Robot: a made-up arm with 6 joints.
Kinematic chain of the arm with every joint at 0, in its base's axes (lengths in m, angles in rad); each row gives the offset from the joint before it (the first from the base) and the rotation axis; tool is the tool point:
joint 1: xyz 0 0 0.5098 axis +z
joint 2: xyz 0 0 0 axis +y
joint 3: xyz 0 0 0.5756 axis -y
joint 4: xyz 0 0 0 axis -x
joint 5: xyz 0.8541 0 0 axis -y
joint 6: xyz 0 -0.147 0 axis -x
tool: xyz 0 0 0
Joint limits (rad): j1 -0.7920..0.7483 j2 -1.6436..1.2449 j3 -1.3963..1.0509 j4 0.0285..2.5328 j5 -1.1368..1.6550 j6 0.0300..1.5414
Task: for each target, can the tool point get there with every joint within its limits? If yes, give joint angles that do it. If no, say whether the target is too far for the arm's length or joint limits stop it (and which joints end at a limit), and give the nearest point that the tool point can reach.
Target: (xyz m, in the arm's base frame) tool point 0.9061 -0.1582 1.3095
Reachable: yes | joints -0.2817 0.1481 0.2935 2.3183 -0.9158 1.0103
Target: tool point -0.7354 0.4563 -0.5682
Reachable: no: joint limits stop it (at a limit: joint 1, joint 2, joint 4) | nearest point -0.0111 0.1542 -0.0376 | short by 0.947 m
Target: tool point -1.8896 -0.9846 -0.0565
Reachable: no: too far | nearest point -1.2485 -0.6505 0.7046 | short by 1.050 m
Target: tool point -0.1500 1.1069 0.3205
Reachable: no: joint limits stop it (at a limit: joint 1, joint 4) | nearest point 0.3893 0.5260 0.3205 | short by 0.793 m
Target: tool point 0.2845 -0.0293 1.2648
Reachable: yes | joints 0.2471 -0.9746 -0.5769 0.8411 0.6340 1.2686
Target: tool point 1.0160 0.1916 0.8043
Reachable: yes | joints 0.2709 0.3608 -0.0637 0.9349 -0.4898 0.7157
